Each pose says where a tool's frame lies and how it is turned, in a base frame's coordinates. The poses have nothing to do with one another.
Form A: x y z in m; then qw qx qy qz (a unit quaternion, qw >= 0).
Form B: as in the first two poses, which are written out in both.
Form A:
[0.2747 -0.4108 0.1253 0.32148 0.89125 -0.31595 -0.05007]
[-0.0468 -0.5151 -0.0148 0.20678 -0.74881 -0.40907 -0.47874]
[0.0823 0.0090 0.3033 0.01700 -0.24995 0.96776 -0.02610]
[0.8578 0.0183 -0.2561 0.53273 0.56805 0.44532 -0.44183]
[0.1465 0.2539 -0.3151 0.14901 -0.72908 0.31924 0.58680]
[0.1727 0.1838 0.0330 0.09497 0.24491 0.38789 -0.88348]
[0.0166 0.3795 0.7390 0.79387 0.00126 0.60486 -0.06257]
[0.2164 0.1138 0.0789 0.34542 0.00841 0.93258 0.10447]
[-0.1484 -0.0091 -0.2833 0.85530 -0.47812 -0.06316 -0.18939]
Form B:
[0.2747 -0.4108 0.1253 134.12 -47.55 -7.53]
[-0.0468 -0.5151 -0.0148 -119.50 -65.28 -76.40]
[0.0823 0.0090 0.3033 -44.51 172.34 -4.65]
[0.8578 0.0183 -0.2561 77.61 60.84 -60.36]
[0.1465 0.2539 -0.3151 -120.08 52.58 96.65]
[0.1727 0.1838 0.0330 41.60 65.89 -150.08]
[0.0166 0.3795 0.7390 0.16 74.51 -7.71]
[0.2164 0.1138 0.0789 1.25 138.71 15.54]
[-0.1484 -0.0091 -0.2833 -57.59 -7.61 -22.81]

